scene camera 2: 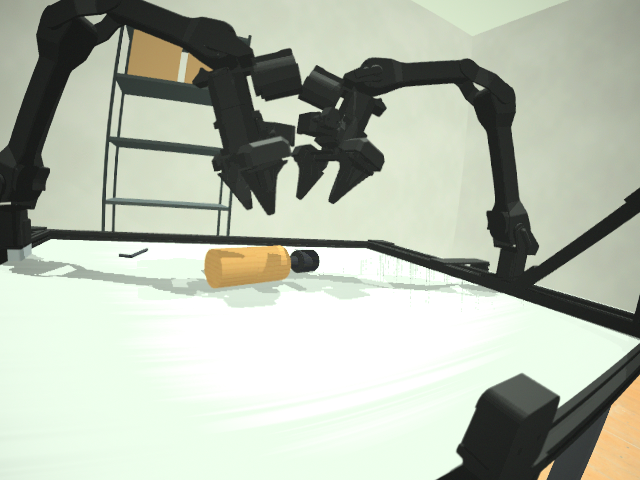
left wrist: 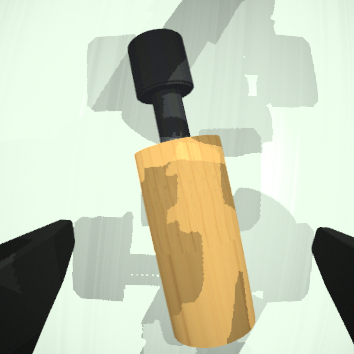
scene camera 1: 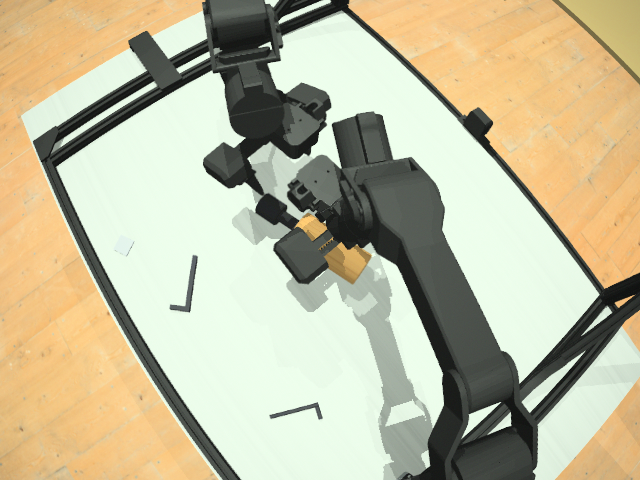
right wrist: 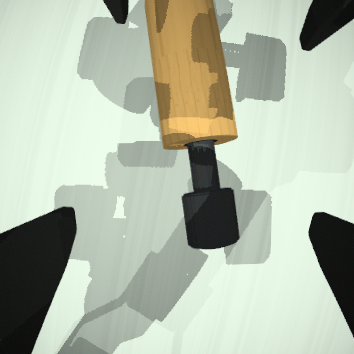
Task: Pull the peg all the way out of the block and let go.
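Where they show: left gripper, between the fingertips: (scene camera 2: 259, 211) (left wrist: 197, 237) (scene camera 1: 324, 226) (right wrist: 215, 28); right gripper, between the fingertips: (scene camera 2: 313, 200) (scene camera 1: 284, 173) (right wrist: 196, 222); left arm's base, origin of its link: (scene camera 2: 6, 245); right arm's base, origin of its link: (scene camera 2: 508, 279).
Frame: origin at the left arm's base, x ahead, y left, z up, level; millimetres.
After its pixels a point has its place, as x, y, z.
The wooden cylindrical block (scene camera 1: 352, 262) {341, -185, 35} (scene camera 2: 248, 266) {372, -213, 15} (left wrist: 192, 200) {409, -176, 37} (right wrist: 190, 75) {403, -181, 37} lies on its side on the table. The black peg (scene camera 1: 271, 208) {490, -150, 27} (scene camera 2: 305, 260) {486, -176, 14} (left wrist: 161, 65) {489, -156, 27} (right wrist: 211, 220) {497, -156, 27} sticks out of one end, its wide head and part of its shaft showing; the rest is inside. My left gripper (scene camera 2: 260, 210) {398, -173, 90} (left wrist: 197, 237) {398, -173, 90} (right wrist: 215, 28) {398, -173, 90} is open and empty above the block, its fingers on either side of it in the left wrist view. My right gripper (scene camera 2: 315, 199) {489, -177, 114} (right wrist: 196, 222) {489, -177, 114} is open and empty above the peg's head, which shows between its fingers in the right wrist view.
The two grippers hang close together. Two dark L-shaped pieces (scene camera 1: 191, 284) {487, 23, -11} (scene camera 1: 299, 410) {224, 23, -13} and a small pale square (scene camera 1: 124, 245) {622, 78, -16} lie on the table. A black frame (scene camera 1: 124, 315) {515, 146, 1} (scene camera 2: 206, 238) {391, 153, -5} borders it. A shelf unit (scene camera 2: 108, 155) stands behind.
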